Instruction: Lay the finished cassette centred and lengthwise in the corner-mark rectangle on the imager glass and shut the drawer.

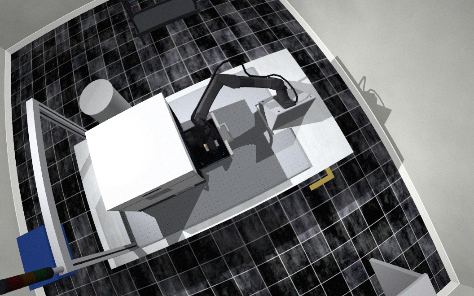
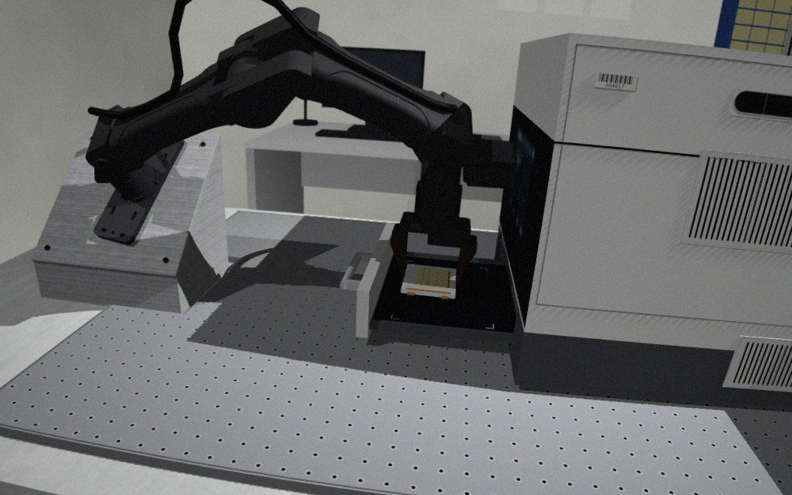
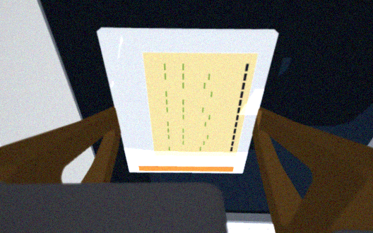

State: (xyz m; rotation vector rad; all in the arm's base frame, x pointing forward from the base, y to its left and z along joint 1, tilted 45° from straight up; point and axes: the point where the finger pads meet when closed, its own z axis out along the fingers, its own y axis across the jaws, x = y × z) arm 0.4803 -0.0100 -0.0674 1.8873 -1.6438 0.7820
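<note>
Now: hand 30 mm short of the drawer and 10 mm above it. From my hand the other things lie so: finished cassette: right at my hand; then frame rail: 690 mm ahead, 80 mm to the left, 540 mm above.
</note>
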